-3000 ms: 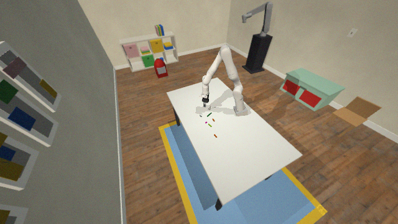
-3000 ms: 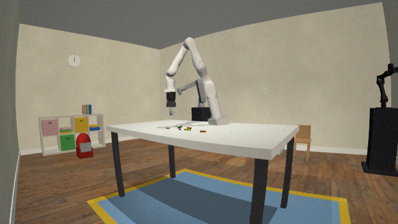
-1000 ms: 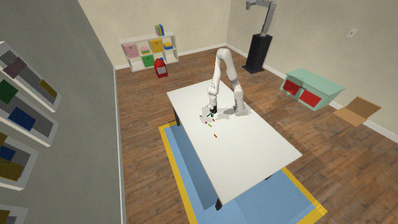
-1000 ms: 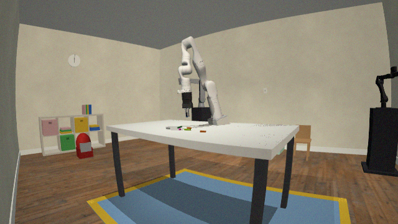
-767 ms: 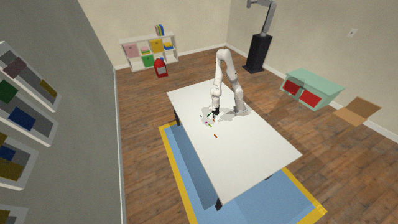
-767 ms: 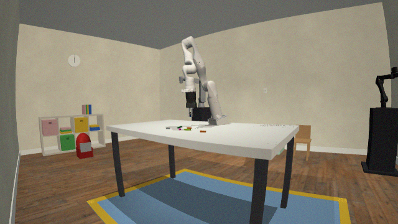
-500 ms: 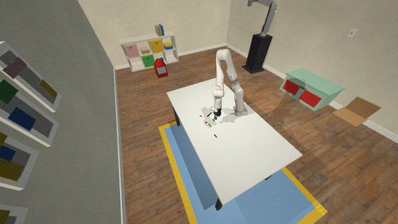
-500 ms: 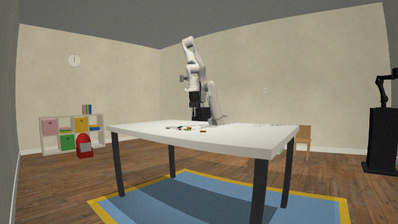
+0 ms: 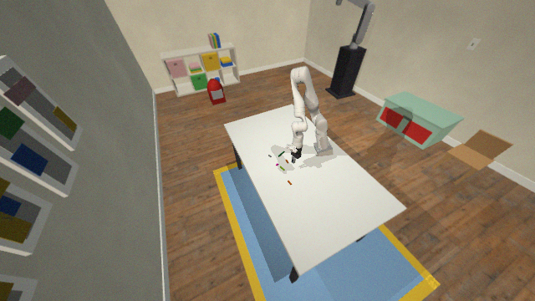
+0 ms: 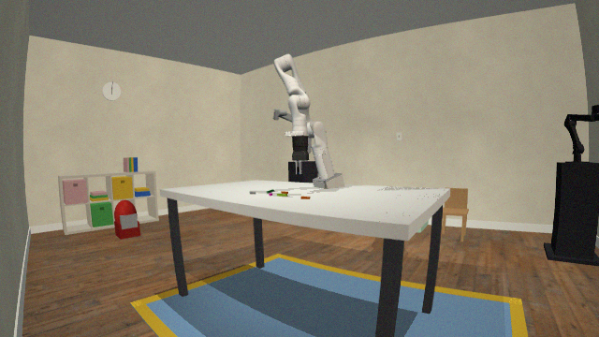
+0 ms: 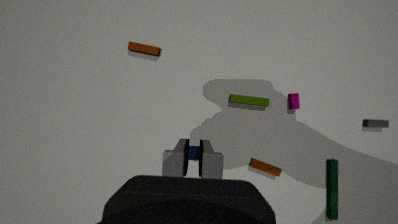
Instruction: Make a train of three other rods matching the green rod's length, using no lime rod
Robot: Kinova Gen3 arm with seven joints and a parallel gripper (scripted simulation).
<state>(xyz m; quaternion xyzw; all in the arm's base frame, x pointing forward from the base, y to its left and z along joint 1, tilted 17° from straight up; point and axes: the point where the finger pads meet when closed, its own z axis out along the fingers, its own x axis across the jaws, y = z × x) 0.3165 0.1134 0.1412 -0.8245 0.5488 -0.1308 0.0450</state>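
Right now my hand is 7 cm short of the lime rod, 4 cm to the left of it and 11 cm above it. The rest, counted from my hand: blue rod 1 cm below; then green rod 1 cm ahead, 20 cm to the right, 11 cm below; then magenta rod 10 cm ahead, 10 cm to the right, 11 cm below.
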